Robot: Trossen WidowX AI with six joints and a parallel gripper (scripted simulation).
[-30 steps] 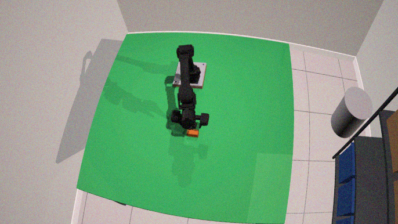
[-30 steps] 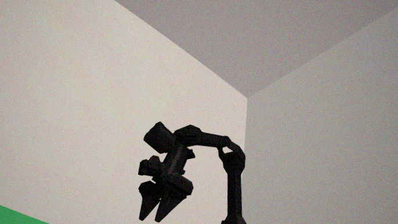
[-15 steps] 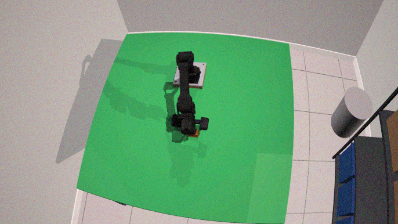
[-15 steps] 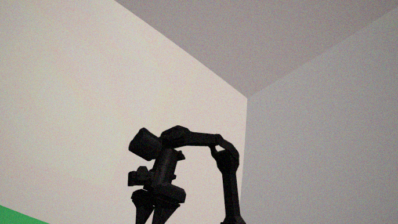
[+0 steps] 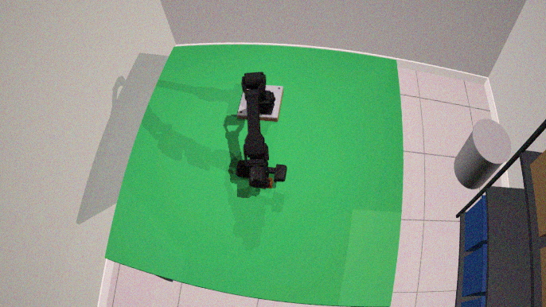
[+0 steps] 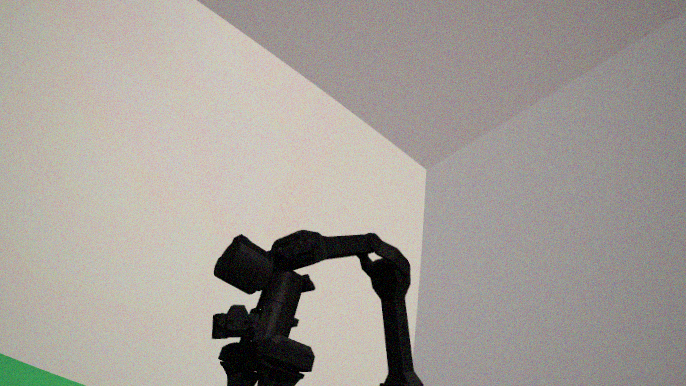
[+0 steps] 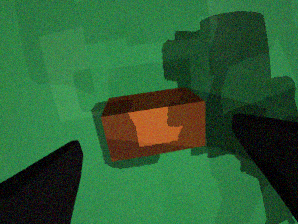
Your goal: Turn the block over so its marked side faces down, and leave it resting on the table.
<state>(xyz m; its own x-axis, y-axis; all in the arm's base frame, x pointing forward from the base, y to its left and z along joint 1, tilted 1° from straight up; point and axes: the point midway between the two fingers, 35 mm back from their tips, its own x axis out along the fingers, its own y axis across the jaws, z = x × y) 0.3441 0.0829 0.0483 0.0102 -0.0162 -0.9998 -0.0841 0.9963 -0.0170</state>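
Right now my gripper tip is 10 mm past the orange block and 30 mm above it.
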